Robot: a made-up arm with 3 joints. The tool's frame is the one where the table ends. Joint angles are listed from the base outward.
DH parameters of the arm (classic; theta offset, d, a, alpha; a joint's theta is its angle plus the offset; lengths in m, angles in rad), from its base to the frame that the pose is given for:
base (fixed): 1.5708 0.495 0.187 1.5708
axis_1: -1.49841 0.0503 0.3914 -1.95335
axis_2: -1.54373 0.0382 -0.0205 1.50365
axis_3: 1.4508 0 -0.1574 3.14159
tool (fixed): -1.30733 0.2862 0 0
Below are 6 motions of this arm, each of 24 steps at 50 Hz.
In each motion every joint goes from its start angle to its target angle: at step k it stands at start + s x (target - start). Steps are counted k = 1, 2, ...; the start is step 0. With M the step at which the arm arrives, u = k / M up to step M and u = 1 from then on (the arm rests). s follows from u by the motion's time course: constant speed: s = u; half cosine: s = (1 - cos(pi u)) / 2; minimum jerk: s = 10 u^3 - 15 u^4 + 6 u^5.
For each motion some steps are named. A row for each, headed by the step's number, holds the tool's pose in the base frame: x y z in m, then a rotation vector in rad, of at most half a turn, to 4 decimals.
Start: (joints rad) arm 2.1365 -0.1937 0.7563
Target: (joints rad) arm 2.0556 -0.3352 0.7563
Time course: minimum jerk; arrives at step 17
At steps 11, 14, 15, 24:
11: 0.2252 0.7468 0.8050 -0.1323 1.1945 2.0274
14: 0.2316 0.7468 0.7959 -0.1074 1.2054 2.0091
15: 0.2324 0.7468 0.7947 -0.1040 1.2068 2.0065
24: 0.2329 0.7468 0.7940 -0.1023 1.2076 2.0053

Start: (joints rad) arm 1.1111 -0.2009 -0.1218
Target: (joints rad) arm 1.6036 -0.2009 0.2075
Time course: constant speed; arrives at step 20
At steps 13, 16, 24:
13: 0.1232 0.8440 0.3311 0.0959 2.1576 2.0057
16: 0.1303 0.8530 0.3829 0.0545 2.0647 2.0570
24: 0.1396 0.8586 0.4530 0.0061 1.9366 2.1162

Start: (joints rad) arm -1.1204 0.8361 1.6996
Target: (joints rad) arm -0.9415 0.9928 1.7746
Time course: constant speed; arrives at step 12
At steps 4, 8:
4: -0.0917 -0.3930 0.1500 0.9304 -1.3174 0.2594
8: -0.1070 -0.3663 0.1223 0.9535 -1.3058 0.1700

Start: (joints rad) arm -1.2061 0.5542 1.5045
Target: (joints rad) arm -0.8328 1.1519 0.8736
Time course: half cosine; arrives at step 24
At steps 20, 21, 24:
20: -0.1144 -0.3473 0.1930 0.3458 -1.5807 0.6249
21: -0.1175 -0.3425 0.1937 0.3289 -1.5770 0.6240
24: -0.1214 -0.3361 0.1947 0.3069 -1.5714 0.6231

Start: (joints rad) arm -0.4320 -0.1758 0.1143
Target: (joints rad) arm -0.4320 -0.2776 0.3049
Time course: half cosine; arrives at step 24
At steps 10, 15, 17, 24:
10: 0.1396 -0.1518 -0.0865 -0.3125 2.9116 -0.5455
15: 0.1562 -0.1434 -0.0859 -0.4051 2.8815 -0.5363
17: 0.1619 -0.1403 -0.0856 -0.4374 2.8699 -0.5336
24: 0.1717 -0.1347 -0.0848 -0.4926 2.8489 -0.5295

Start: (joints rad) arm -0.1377 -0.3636 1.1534
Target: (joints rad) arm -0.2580 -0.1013 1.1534
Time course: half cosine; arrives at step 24
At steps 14, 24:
14: 0.2224 0.0990 -0.1469 -1.6684 2.5473 -0.3314
24: 0.1986 0.0584 -0.1547 1.6858 -2.5765 0.3646

